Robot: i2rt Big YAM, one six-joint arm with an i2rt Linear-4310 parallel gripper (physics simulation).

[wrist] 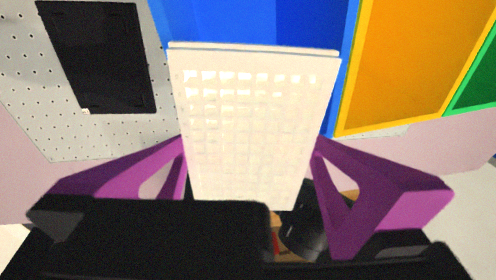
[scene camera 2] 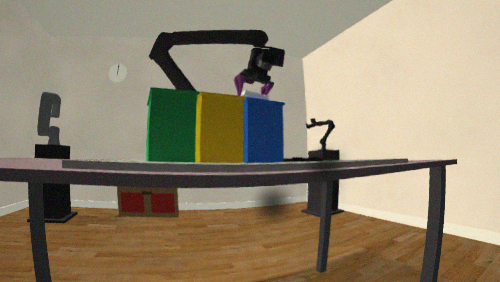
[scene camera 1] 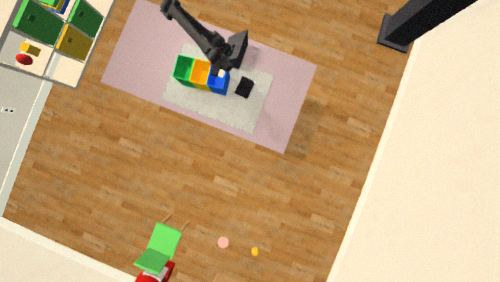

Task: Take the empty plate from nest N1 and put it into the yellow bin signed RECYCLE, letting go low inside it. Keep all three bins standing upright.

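Places are measured from the arm's base along level axes (x down, y right, z back), in millimetres.
Pixels of known places: gripper, between the fingertips: (wrist: 248,139) (scene camera 1: 220,68); arm's base, origin of its link: (scene camera 1: 229,51).
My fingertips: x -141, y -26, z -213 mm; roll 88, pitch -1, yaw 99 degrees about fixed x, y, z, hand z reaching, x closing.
Observation:
For each thing: its middle in the pictures, then the offset to it from my fingertips. Level surfaces: height alone.
- white plate, middle of its body: (wrist: 248,148) (scene camera 2: 250,99) (scene camera 1: 220,67) dx -7, dy -1, dz +2 mm
- blue bin, middle of its body: (wrist: 246,33) (scene camera 2: 252,133) (scene camera 1: 219,80) dx +121, dy +17, dz -49 mm
- yellow bin, middle of its body: (wrist: 359,20) (scene camera 2: 212,131) (scene camera 1: 203,76) dx +121, dy +150, dz -60 mm
- black nest, middle of its body: (wrist: 105,65) (scene camera 2: 297,159) (scene camera 1: 244,87) dx +204, dy -186, dz -11 mm
- green bin, middle of its body: (wrist: 451,12) (scene camera 2: 168,129) (scene camera 1: 187,72) dx +121, dy +282, dz -71 mm
- grey perforated board, height of its surface: dx +211 mm
- pink table top, height of its surface: dx +224 mm
My gripper (scene camera 1: 220,71) (scene camera 2: 253,91) (wrist: 248,139) is shut on the white plate (scene camera 1: 220,73) (scene camera 2: 254,93) (wrist: 245,130), its purple fingers at the plate's long sides. The plate is at about the rim height of the blue bin (scene camera 1: 218,85) (scene camera 2: 263,131) (wrist: 225,20) and covers part of its opening in the wrist view; contact with the rim cannot be told. The yellow bin (scene camera 1: 200,72) (scene camera 2: 220,127) (wrist: 400,65) stands upright beside the blue one, its inside showing in the wrist view. No sign is readable. The black nest (scene camera 1: 244,87) (wrist: 100,60) holds no plate; its small label is unreadable.
The green bin (scene camera 1: 183,67) (scene camera 2: 172,125) (wrist: 480,85) stands upright on the yellow bin's other side. The three bins stand in a row on the grey perforated board (scene camera 1: 240,114) (wrist: 30,75), on the pink table top (scene camera 1: 135,55). The blue bin is nearest the nest.

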